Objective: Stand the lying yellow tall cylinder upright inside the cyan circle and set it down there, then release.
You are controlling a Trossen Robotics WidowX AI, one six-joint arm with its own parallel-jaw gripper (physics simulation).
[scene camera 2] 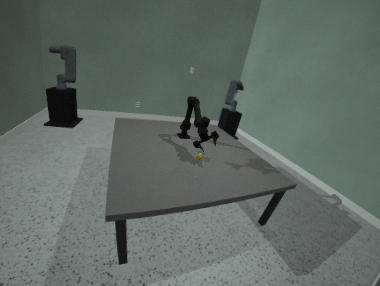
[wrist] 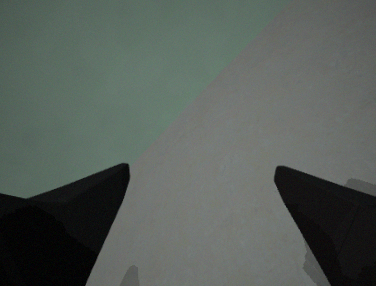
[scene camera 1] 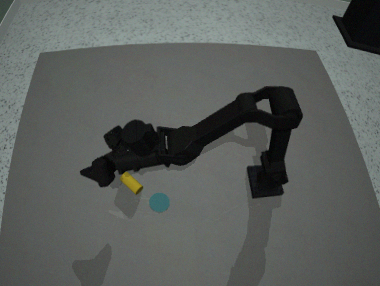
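Where they show: gripper, fingertip midpoint: (scene camera 2: 209, 148) (wrist: 203, 172) (scene camera 1: 88, 166); arm's base, link origin: (scene camera 2: 184, 134) (scene camera 1: 267, 181).
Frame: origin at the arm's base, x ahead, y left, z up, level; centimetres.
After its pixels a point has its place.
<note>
The yellow tall cylinder (scene camera 1: 131, 183) @[z 1.7, x 41.2, y 3.3 cm] (scene camera 2: 199, 156) @[z 1.2, x 43.7, y 1.8 cm] lies on its side on the table, apart from the cyan circle. The cyan circle (scene camera 1: 159, 202) @[z -1.4, x 32.8, y 7.5 cm] is a flat disc to the cylinder's lower right in the first scene view; in the second scene view it shows partly, behind the cylinder. My gripper (scene camera 2: 209, 147) @[z 12.2, x 51.7, y 3.8 cm] (wrist: 203, 172) @[z 12.2, x 51.7, y 3.8 cm] is open and empty, above the table. In the first scene view it is at the cylinder's upper left, with one finger hidden. Neither cylinder nor circle shows in the wrist view.
The grey-brown table (scene camera 1: 210, 70) @[z -1.5, x 16.9, y -46.1 cm] (scene camera 2: 145, 185) @[z -1.5, x 72.9, y -37.8 cm] bears the arm's base (scene camera 1: 265, 181) @[z 3.7, x 2.0, y 1.6 cm] (scene camera 2: 183, 135) @[z 0.7, x 3.3, y -1.4 cm], right of the circle in the first scene view. Two other robot arms on black pedestals (scene camera 2: 62, 106) (scene camera 2: 230, 121) stand on the floor beyond the table.
</note>
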